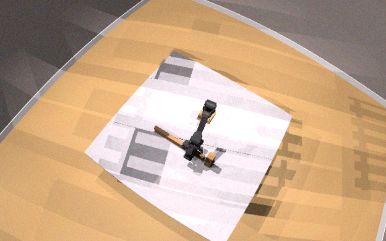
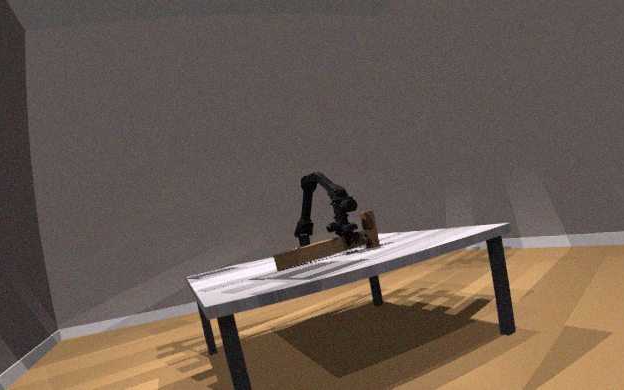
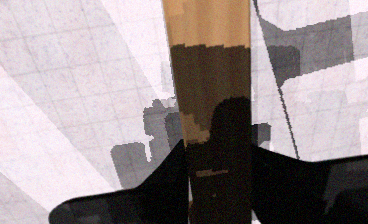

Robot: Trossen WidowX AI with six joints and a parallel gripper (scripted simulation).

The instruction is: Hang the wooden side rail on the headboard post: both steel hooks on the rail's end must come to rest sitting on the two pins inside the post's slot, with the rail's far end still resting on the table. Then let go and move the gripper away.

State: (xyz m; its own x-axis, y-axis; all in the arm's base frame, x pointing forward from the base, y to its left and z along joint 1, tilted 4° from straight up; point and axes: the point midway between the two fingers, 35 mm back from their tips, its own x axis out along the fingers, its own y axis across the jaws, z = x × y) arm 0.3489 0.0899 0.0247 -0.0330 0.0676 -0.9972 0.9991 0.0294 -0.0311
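Now: the headboard post 14 cm to the left of my gripper tip and 4 cm above it.
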